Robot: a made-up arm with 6 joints. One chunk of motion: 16 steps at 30 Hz.
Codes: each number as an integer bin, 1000 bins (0 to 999) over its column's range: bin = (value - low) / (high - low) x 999, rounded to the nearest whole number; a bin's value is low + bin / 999 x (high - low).
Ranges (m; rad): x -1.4..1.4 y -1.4..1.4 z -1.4..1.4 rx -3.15..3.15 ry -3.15..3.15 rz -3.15..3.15
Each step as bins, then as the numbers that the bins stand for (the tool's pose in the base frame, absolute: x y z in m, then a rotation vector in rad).
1 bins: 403 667 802 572 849 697
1 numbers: -0.2705 0.4695 0.8478 0.4572 2.2041 1.2455
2 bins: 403 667 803 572 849 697
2 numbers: -0.2705 0.4695 0.8507 0.4572 2.2041 1.2455
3 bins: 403 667 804 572 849 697
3 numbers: -0.2705 0.4695 0.8535 0.4572 2.2041 1.2455
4 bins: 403 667 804 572 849 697
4 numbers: -0.2705 0.4695 0.8535 0.4572 2.2041 1.2455
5 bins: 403 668 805 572 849 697
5 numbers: -0.2705 0.4723 0.8563 0.4572 2.2041 1.2455
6 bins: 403 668 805 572 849 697
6 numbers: -0.2705 0.4723 0.8563 0.4572 2.2041 1.2455
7 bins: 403 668 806 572 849 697
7 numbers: -0.2705 0.4723 0.8591 0.4572 2.2041 1.2455
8 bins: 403 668 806 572 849 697
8 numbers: -0.2705 0.4723 0.8591 0.4572 2.2041 1.2455
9 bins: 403 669 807 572 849 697
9 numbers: -0.2705 0.4751 0.8619 0.4572 2.2041 1.2455
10 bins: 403 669 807 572 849 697
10 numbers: -0.2705 0.4751 0.8619 0.4572 2.2041 1.2455
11 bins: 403 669 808 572 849 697
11 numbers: -0.2705 0.4751 0.8647 0.4572 2.2041 1.2455
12 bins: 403 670 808 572 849 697
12 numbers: -0.2705 0.4779 0.8647 0.4572 2.2041 1.2455
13 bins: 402 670 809 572 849 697
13 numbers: -0.2733 0.4779 0.8675 0.4572 2.2041 1.2455
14 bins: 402 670 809 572 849 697
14 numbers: -0.2733 0.4779 0.8675 0.4572 2.2041 1.2455
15 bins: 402 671 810 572 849 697
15 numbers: -0.2733 0.4807 0.8703 0.4572 2.2041 1.2455
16 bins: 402 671 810 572 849 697
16 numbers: -0.2733 0.4807 0.8703 0.4572 2.2041 1.2455
